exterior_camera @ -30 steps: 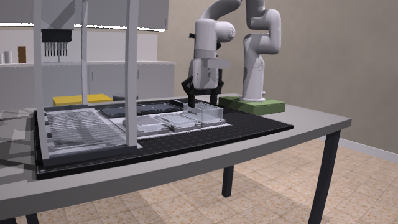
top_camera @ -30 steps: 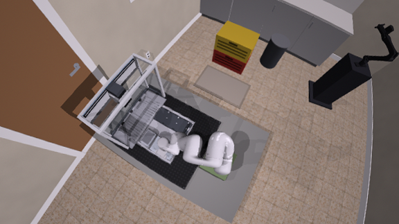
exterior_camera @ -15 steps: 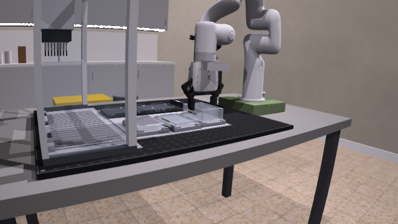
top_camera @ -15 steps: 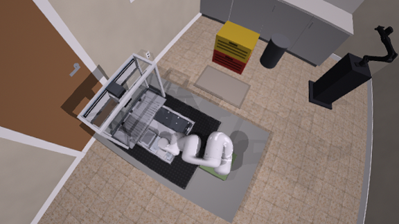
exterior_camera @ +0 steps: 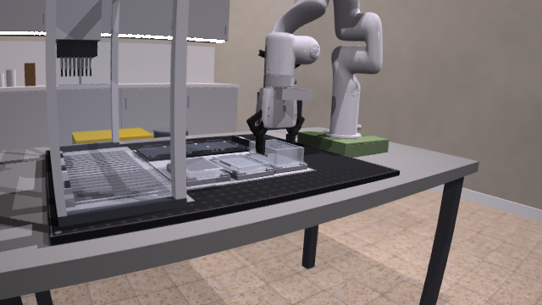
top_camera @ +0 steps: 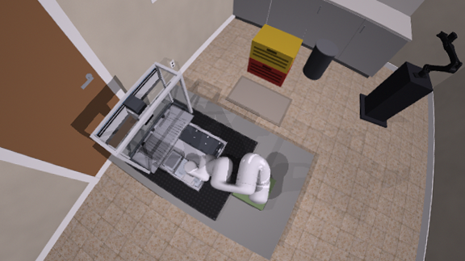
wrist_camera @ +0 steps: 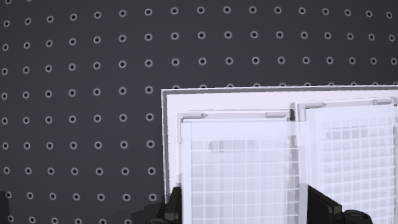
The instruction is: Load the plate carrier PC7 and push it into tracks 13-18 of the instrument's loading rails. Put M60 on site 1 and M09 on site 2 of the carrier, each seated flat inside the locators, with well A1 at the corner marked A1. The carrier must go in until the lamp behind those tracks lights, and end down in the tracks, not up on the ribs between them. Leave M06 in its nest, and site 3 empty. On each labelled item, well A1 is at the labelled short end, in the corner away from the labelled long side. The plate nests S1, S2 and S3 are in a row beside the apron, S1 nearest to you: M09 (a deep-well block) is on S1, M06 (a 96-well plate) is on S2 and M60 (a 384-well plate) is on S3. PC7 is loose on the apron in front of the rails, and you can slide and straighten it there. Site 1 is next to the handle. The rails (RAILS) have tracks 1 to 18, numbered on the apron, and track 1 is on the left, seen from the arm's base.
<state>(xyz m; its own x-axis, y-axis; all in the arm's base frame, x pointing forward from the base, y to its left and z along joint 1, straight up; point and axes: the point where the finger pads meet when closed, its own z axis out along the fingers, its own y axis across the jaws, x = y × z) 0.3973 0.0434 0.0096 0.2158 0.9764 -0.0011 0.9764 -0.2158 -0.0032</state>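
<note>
The deep-well block M09 lies 20 mm below my hand. The rest, counted from my hand: plate carrier PC7 (70 mm ahead, 250 mm to the right, 30 mm below); then plate nest S1 (40 mm below); then frame post (350 mm ahead, 100 mm to the left, 200 mm above).
</note>
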